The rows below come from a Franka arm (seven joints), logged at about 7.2 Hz.
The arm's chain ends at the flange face. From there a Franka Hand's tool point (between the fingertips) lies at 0.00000 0.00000 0.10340 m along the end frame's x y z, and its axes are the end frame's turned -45 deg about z.
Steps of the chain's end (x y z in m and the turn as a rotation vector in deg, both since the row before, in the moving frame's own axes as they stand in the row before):
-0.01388, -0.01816, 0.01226, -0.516, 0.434, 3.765
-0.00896, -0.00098, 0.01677, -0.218, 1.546, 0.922
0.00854, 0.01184, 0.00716, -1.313, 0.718, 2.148
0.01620, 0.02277, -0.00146, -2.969, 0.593, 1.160
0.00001, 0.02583, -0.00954, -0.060, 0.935, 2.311
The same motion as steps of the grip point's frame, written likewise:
0.00288, -0.02145, 0.01225, -0.672, -0.058, 3.765
-0.00397, -0.00476, 0.01673, -1.247, 0.939, 0.922
-0.00314, 0.01699, 0.00712, -1.436, -0.421, 2.148
-0.00772, 0.03207, -0.00160, -2.519, -1.680, 1.160
-0.01717, 0.01956, -0.00955, -0.704, 0.619, 2.311

